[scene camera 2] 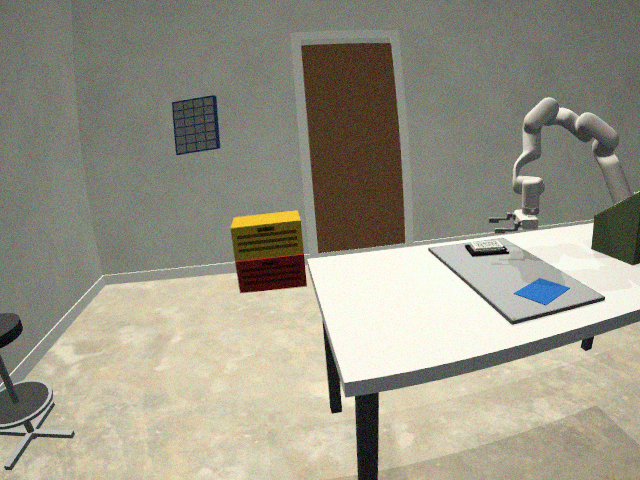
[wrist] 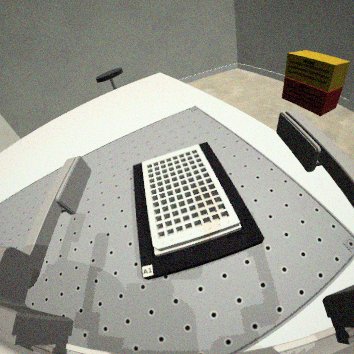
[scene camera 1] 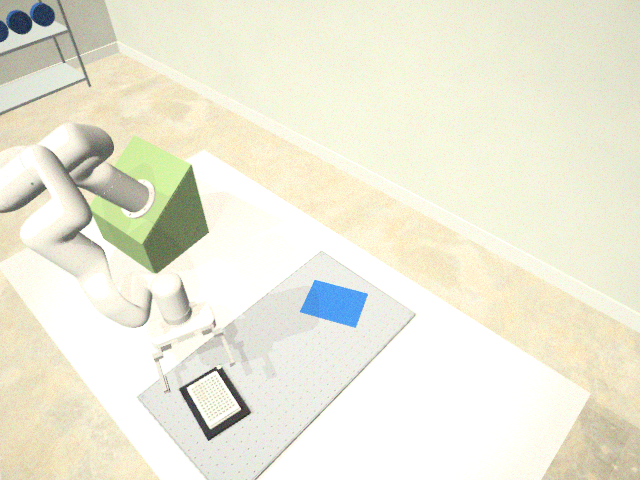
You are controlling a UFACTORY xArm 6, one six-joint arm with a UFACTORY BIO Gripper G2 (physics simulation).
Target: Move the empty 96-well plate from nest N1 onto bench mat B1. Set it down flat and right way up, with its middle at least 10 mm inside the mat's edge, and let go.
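Frame: origin at the arm's base, x left, y ahead, z down, level; millimetres.
Seen in the pictures: hand, tool point: [scene camera 2: 496, 225] [wrist: 177, 160] [scene camera 1: 197, 370]; arm's base, link origin: [scene camera 2: 624, 204] [scene camera 1: 139, 199].
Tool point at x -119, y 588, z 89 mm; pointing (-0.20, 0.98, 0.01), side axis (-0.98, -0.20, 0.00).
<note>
Pixels of each thing's middle, then the offset from my tool point to it. Level surfaces: height alone.
- white 96-well plate, body centre: [wrist: 181, 189] [scene camera 1: 213, 398] [scene camera 2: 486, 246] dx +2, dy +42, dz +82 mm
- black nest N1, body centre: [wrist: 183, 195] [scene camera 1: 214, 400] [scene camera 2: 486, 248] dx +2, dy +42, dz +94 mm
- blue bench mat B1, surface height: dz +99 mm
- grey perforated board, surface height: dz +101 mm
- white table, surface height: dz +114 mm
The white 96-well plate [scene camera 1: 213, 398] [scene camera 2: 486, 244] [wrist: 187, 195] sits flat, wells up, in the black nest N1 [scene camera 1: 230, 420] [scene camera 2: 488, 252] [wrist: 200, 250]. A small A1 label shows at one nest corner in the wrist view. The blue bench mat B1 [scene camera 1: 334, 303] [scene camera 2: 542, 291] lies flat and bare near the other end of the grey board; it does not show in the wrist view. My gripper [scene camera 1: 199, 377] [scene camera 2: 494, 225] [wrist: 187, 163] is open and empty, its fingers spread wide. It hangs above the board, apart from the plate, with its fingers pointing roughly level.
The grey perforated board [scene camera 1: 310, 361] [scene camera 2: 480, 279] [wrist: 280, 225] bears the nest and mat on the white table [scene camera 1: 439, 403] [scene camera 2: 387, 320]. The green base block [scene camera 1: 180, 222] [scene camera 2: 615, 232] stands behind the board. A yellow and red cabinet [scene camera 2: 268, 253] [wrist: 315, 82] stands on the floor beyond the table.
</note>
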